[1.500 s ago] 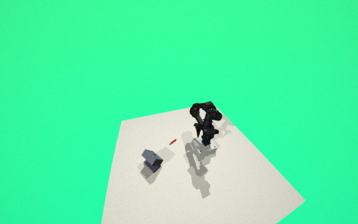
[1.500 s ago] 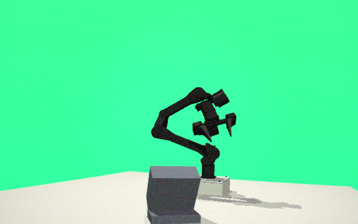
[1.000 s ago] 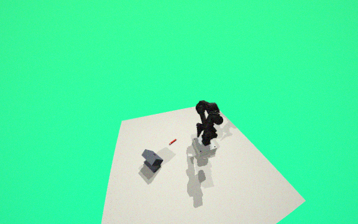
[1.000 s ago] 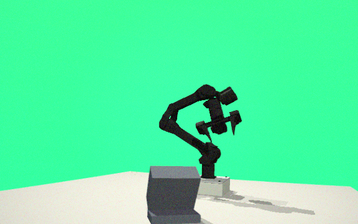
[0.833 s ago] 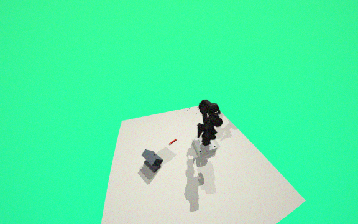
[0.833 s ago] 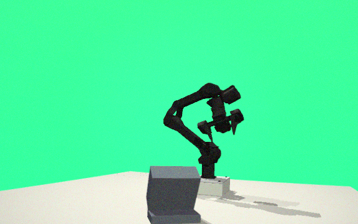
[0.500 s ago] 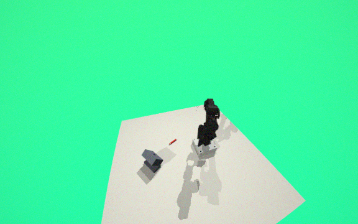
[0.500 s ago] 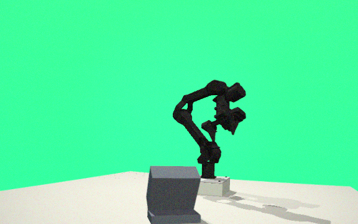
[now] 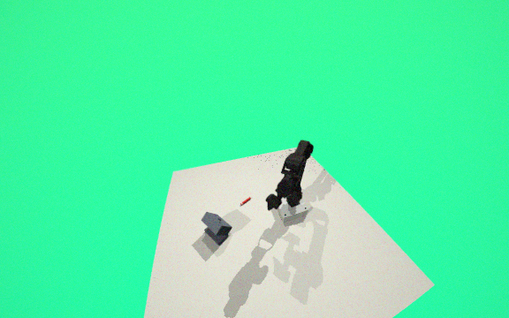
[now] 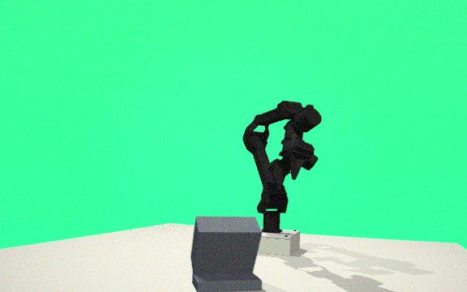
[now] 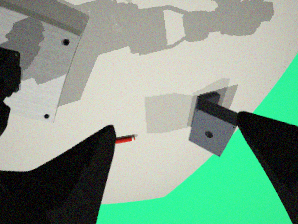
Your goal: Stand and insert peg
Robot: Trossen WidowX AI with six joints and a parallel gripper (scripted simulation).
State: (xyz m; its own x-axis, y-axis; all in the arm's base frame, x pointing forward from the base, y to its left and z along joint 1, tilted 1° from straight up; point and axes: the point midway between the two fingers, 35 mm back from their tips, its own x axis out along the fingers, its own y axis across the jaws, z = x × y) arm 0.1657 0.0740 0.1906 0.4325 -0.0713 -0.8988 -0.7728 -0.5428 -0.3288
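Now: gripper tip 230 mm to the left of the red peg, 210 mm above it and 100 mm short of it. Round my gripper tip: grey sloped panel: 290 mm ahead, 130 mm below, 90 mm to the right.
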